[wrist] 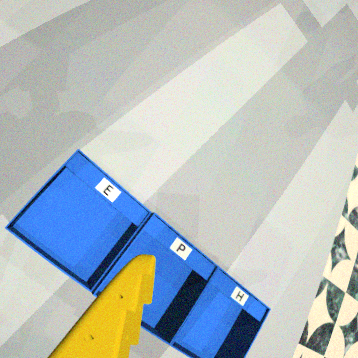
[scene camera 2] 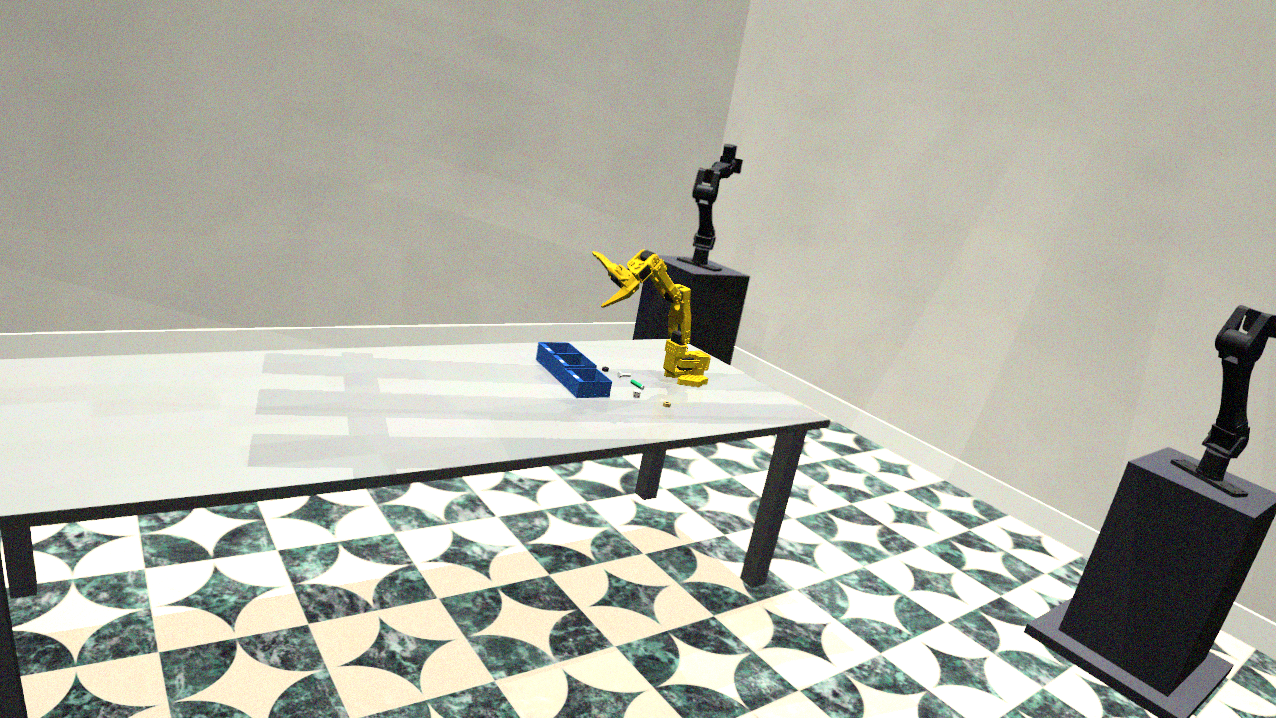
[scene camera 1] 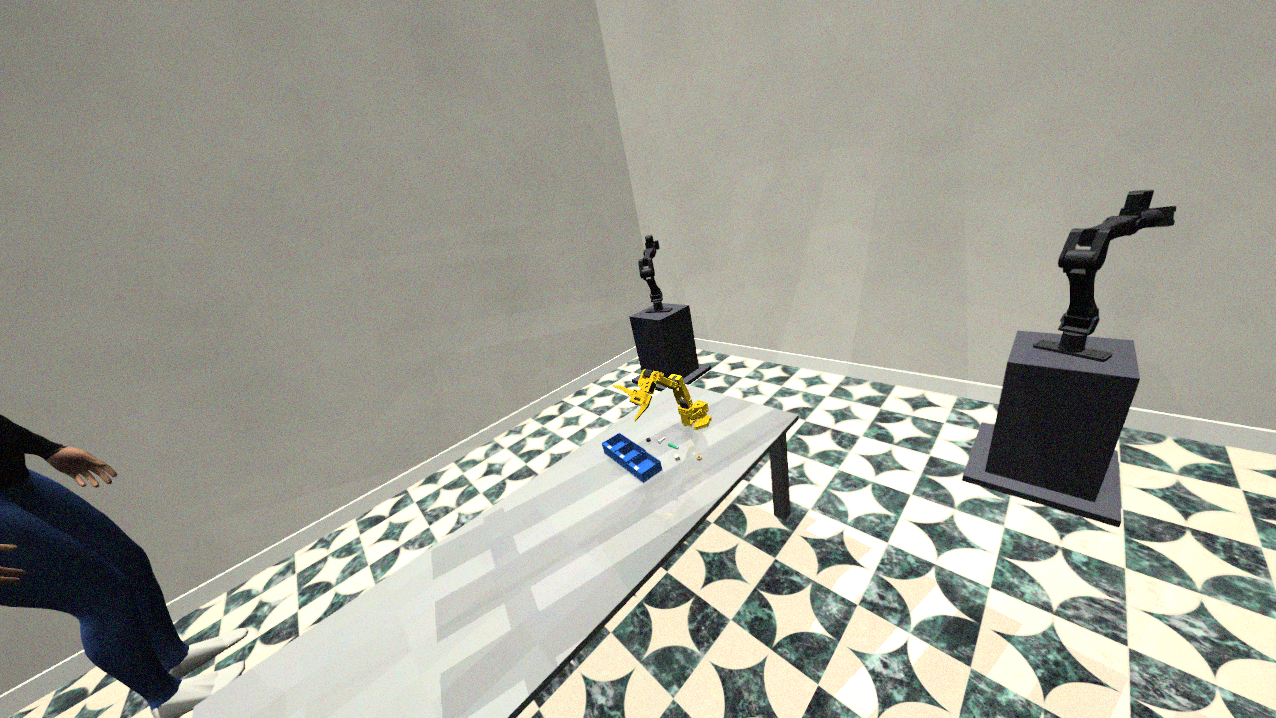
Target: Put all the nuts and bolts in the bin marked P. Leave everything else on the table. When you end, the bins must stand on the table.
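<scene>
My gripper is wide open and empty, raised above the table near the bins. In the wrist view one notched jaw shows, drawn over bin P. Bin P is the middle compartment of a blue three-bin row standing on the table. Beside the row, towards the arm base, lie a silver bolt-like piece, a small brass piece, a dark piece and a small pale piece. They are too small to identify surely.
A green cylinder lies among the small pieces. Bin E and bin H flank bin P. The yellow arm base stands on the table. A person stands at the left.
</scene>
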